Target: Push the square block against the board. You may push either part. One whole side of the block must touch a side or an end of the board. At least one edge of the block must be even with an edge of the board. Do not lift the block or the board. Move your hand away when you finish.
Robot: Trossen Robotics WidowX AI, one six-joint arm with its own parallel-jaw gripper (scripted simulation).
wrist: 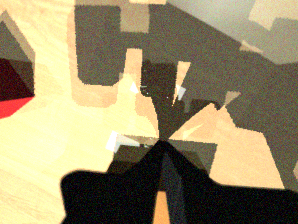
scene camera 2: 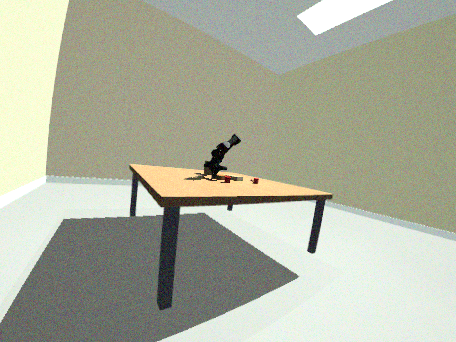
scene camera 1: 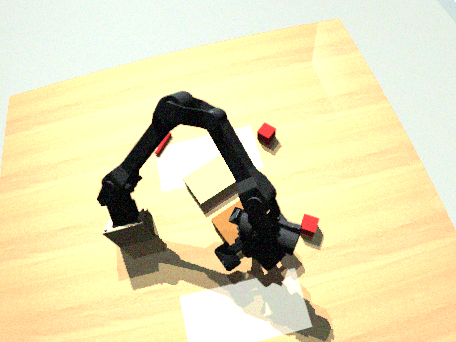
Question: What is my gripper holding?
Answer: Nothing.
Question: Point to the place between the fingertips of my gripper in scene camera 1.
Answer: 253,248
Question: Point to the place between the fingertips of my gripper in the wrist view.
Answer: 161,145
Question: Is my gripper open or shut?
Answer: Shut.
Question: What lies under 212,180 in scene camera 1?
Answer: A pale tan board.
